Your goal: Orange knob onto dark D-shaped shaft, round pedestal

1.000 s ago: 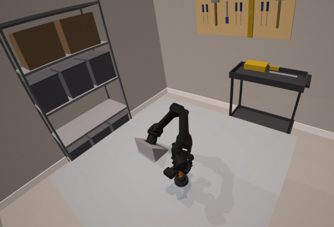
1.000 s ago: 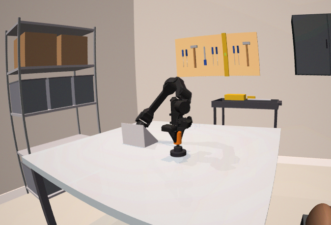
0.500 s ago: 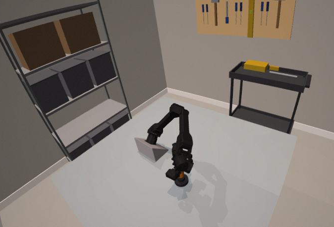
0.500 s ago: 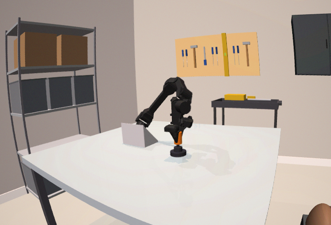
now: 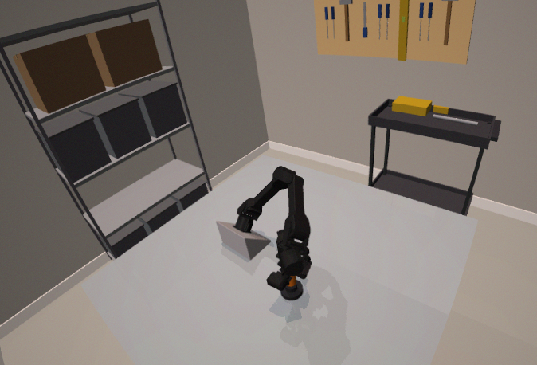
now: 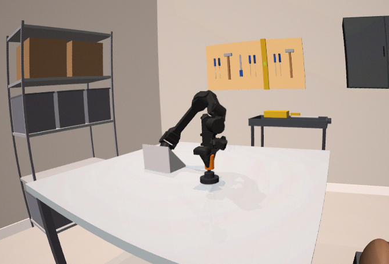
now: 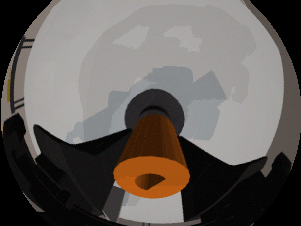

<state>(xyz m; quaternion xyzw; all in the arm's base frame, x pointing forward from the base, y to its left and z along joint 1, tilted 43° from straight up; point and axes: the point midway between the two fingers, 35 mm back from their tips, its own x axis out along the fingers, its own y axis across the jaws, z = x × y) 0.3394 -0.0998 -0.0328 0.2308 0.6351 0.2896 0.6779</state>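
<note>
The dark round pedestal is 40 mm below my gripper tip. The rest, counted from my gripper tip: orange knob: 20 mm above.
</note>
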